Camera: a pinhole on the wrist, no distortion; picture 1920 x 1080 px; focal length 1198.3 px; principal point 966.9 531.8 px. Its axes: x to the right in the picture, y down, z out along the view. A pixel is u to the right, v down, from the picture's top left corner.
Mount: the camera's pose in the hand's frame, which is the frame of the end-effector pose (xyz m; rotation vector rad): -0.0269 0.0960 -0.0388 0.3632 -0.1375 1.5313
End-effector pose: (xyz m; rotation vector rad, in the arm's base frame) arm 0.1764 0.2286 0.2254 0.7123 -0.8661 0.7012
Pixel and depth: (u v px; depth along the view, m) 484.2 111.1 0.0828
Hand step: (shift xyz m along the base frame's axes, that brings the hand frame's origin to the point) -0.0346 0.0056 0.0311
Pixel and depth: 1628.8 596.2 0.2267
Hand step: -0.2030 -0.0874 0.1338
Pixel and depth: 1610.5 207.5 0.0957
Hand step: -0.1094 0.0191 0.0709
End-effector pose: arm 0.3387 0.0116 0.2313 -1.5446 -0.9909 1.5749
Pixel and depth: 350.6 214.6 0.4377
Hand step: -0.2967 0.2266 0.1620
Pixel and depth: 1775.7 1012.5 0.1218
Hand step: -0.1026 -0.1153 -0.0964
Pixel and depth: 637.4 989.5 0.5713
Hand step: -0.4799 -0.0669 0.2821
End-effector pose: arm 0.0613 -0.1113 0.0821 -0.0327 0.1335 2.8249
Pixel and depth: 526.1 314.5 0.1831
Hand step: -0.0198 0.0431 0.1035
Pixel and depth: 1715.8 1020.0 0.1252
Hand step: 0.0126 -0.1306 0.1237
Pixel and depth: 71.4 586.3 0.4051
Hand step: 0.0991 0.3251 0.2206
